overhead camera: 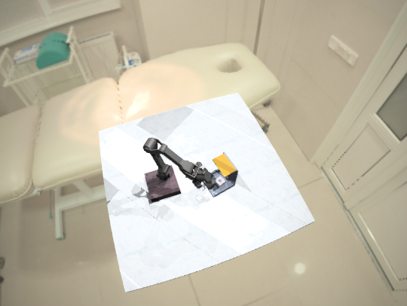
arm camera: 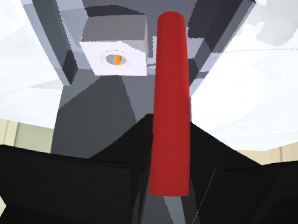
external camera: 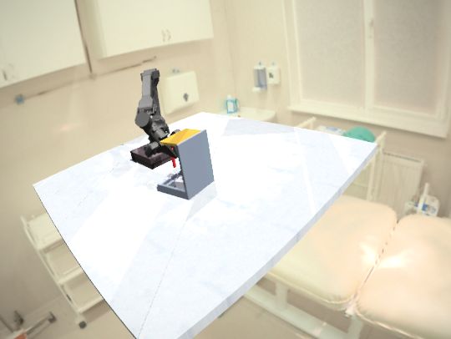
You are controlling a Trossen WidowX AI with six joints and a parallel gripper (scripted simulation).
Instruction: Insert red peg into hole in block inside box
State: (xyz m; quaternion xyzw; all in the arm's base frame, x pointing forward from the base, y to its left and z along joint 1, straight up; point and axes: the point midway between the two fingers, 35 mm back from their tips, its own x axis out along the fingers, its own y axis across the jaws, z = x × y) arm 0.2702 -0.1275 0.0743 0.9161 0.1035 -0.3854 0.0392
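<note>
Right now my gripper tip is 120 mm short of the grey back wall, 10 mm to the left of it and 10 mm below it. The rest, counted from my gripper tip: roof 100 mm above, 70 mm ahead, 10 mm to the right; red peg 30 mm behind, 10 mm to the right, 10 mm below.
</note>
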